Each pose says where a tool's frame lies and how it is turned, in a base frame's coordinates. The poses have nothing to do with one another.
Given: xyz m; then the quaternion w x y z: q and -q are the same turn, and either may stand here.
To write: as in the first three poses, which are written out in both.
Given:
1: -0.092 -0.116 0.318 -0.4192 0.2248 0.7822 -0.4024
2: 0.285 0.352 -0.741 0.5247 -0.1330 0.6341 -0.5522
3: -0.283 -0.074 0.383 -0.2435 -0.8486 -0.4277 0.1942
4: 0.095 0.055 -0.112 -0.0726 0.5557 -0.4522 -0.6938
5: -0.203 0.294 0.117 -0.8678 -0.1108 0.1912 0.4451
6: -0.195 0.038 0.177 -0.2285 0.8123 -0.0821 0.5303
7: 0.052 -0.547 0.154 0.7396 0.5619 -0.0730 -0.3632
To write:
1: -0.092 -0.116 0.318 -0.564 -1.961 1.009
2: 0.285 0.352 -0.741 -0.318 1.517 -1.321
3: -0.283 -0.074 0.383 2.318 1.168 -0.531
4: 0.095 0.055 -0.112 -1.669 1.359 2.084
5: -0.203 0.294 0.117 0.232 -0.400 -0.932
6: -0.195 0.038 0.177 -2.237 0.226 -1.460
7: 0.052 -0.547 0.154 1.233 -0.160 -0.797
